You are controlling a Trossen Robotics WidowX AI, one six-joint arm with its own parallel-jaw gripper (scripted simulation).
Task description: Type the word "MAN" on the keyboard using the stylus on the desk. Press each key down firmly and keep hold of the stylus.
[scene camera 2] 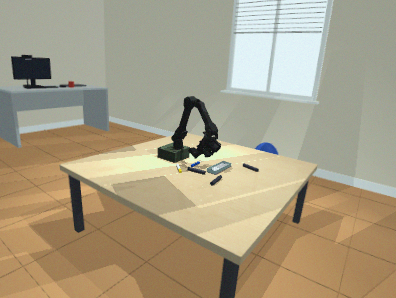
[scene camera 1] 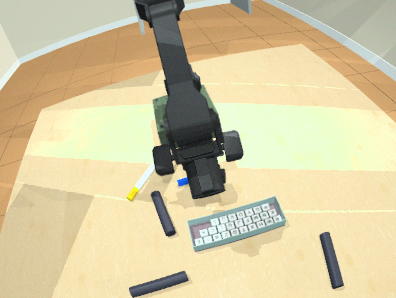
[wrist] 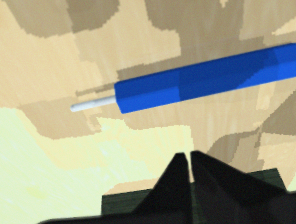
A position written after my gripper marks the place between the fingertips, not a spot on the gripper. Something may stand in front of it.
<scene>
In view: my gripper (scene camera 1: 199,161).
My gripper shows as well in the wrist view (wrist: 187,160).
</scene>
